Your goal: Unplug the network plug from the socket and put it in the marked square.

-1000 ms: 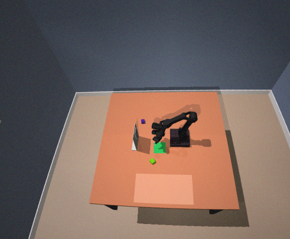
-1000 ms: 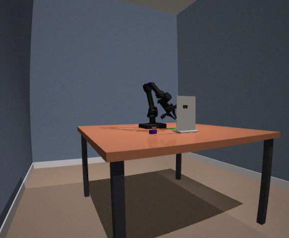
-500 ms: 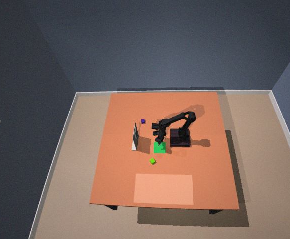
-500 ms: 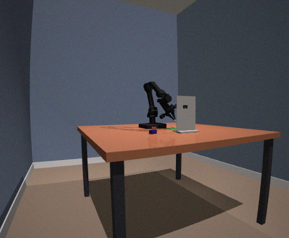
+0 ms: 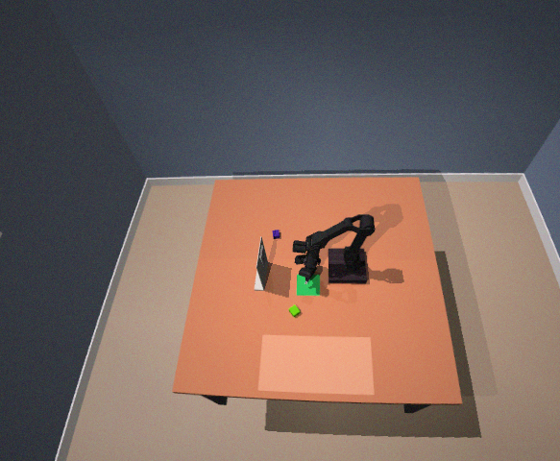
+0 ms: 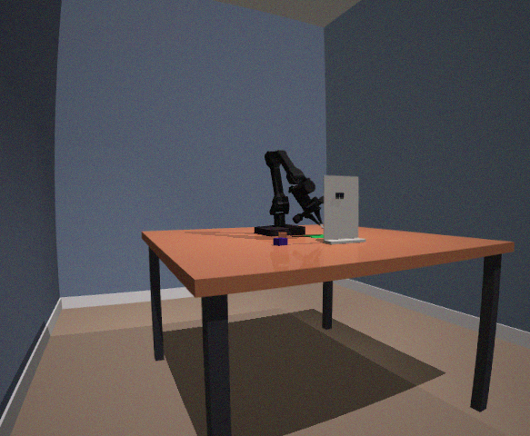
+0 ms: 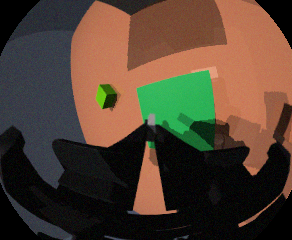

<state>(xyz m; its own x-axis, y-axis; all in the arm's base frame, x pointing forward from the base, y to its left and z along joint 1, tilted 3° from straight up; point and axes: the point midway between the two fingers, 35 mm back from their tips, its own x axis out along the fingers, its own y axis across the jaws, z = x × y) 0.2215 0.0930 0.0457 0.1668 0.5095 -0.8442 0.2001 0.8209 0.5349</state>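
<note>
Right now my gripper tip is 60 mm above the green marked square. Also, from my gripper tip: white upright panel: 230 mm ahead, 60 mm above, 40 mm to the right.
</note>
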